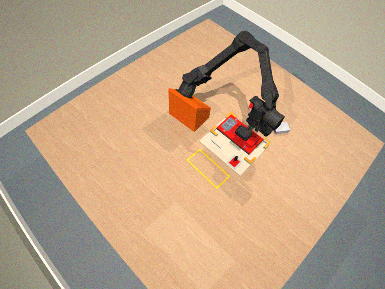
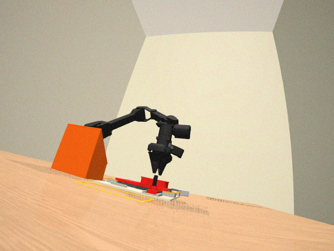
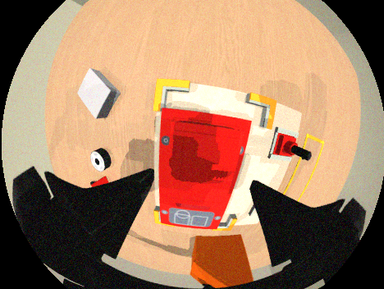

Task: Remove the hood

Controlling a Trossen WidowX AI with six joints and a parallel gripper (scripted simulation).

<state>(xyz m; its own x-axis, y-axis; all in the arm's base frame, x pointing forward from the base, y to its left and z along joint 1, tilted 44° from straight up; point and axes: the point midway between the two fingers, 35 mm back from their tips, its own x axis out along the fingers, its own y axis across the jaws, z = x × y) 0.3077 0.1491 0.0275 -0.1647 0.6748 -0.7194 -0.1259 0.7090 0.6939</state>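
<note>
Right now the red hood is 30 mm below my gripper tip. Round my gripper tip: black-and-white wheel 60 mm behind, 170 mm to the left, 60 mm below; then beige base plate 20 mm behind, 30 mm to the right, 60 mm below.
</note>
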